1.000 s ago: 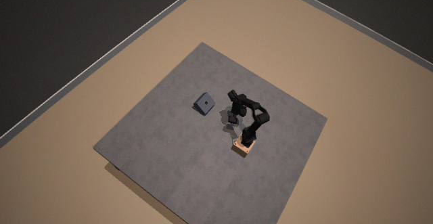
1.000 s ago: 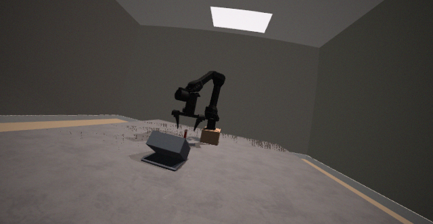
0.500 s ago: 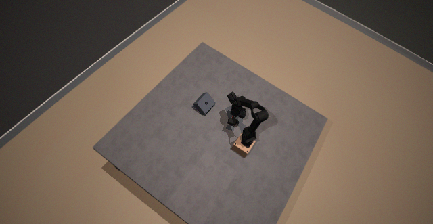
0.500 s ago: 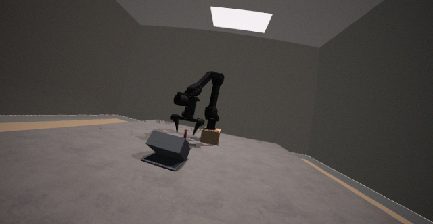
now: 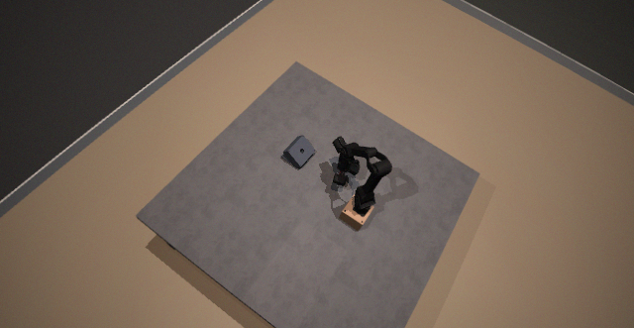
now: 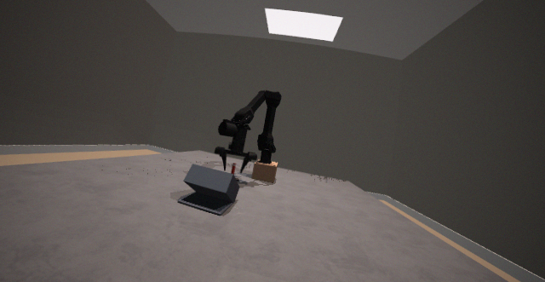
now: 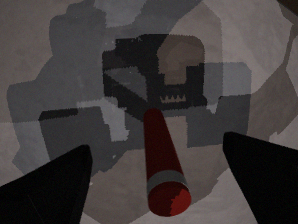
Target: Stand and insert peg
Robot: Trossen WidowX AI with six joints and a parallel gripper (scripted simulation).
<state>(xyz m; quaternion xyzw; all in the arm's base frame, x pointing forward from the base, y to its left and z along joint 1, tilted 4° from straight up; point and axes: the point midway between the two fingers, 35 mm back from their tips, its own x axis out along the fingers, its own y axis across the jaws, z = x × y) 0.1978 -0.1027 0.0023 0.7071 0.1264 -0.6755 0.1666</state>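
My gripper tip is 2 cm below the peg. From my gripper tip the other things lie so: sloped panel (24 cm ahead, 4 cm to the left, 1 cm above).
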